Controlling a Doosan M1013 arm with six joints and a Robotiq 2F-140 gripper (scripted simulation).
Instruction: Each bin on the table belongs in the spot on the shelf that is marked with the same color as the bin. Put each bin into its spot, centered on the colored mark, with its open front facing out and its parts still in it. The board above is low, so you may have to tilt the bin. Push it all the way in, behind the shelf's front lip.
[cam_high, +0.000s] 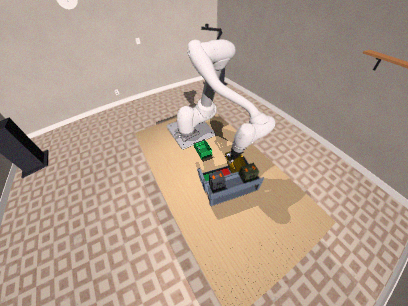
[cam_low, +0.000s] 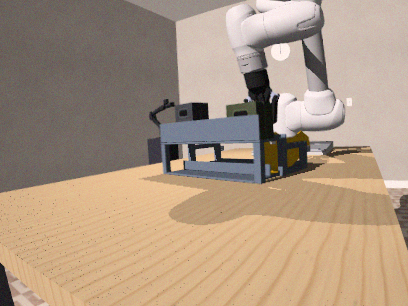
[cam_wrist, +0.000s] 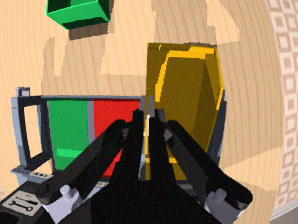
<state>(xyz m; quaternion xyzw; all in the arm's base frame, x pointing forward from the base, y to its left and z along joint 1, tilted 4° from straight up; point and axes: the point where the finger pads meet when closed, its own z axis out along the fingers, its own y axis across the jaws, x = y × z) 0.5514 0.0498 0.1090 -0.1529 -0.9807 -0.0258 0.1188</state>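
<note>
Now: hand 50 mm to the right of the yellow bin and 40 mm above it. Round my hand: dark box (110 mm ahead, 230 mm to the right, 60 mm above); then green bin (290 mm behind, 60 mm to the right, 70 mm below).
</note>
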